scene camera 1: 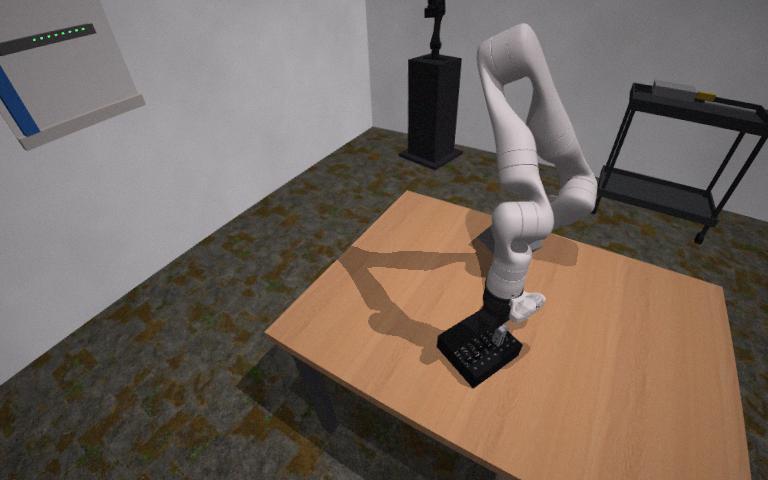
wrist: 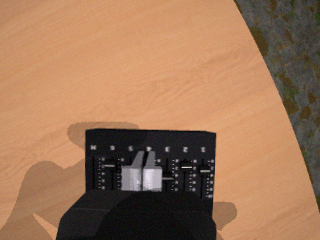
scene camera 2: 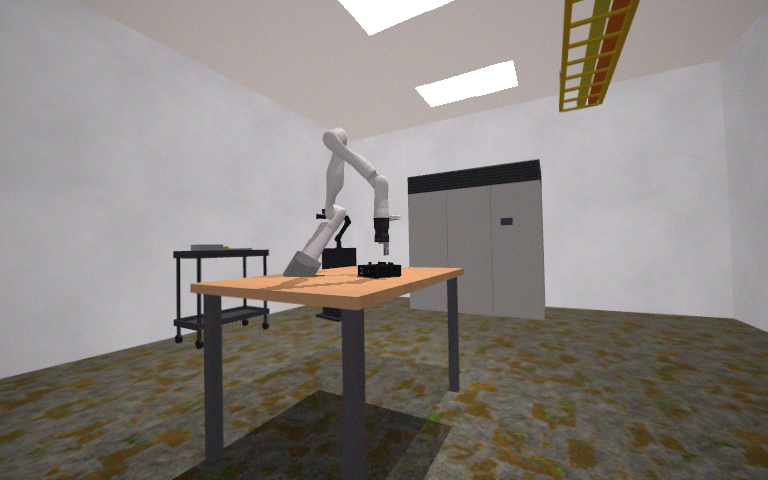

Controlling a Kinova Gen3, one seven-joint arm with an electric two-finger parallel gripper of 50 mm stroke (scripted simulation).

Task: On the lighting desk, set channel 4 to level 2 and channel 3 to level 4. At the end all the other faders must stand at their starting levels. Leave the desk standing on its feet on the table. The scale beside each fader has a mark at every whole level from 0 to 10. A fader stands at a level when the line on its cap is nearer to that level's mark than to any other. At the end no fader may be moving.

Labels:
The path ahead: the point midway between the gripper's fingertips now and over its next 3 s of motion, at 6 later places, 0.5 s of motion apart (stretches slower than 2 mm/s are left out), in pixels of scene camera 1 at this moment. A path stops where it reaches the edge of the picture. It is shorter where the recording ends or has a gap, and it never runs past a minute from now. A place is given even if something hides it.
The gripper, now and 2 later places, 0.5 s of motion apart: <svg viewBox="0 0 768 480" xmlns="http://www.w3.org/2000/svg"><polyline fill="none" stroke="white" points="496,342 500,337 504,325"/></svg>

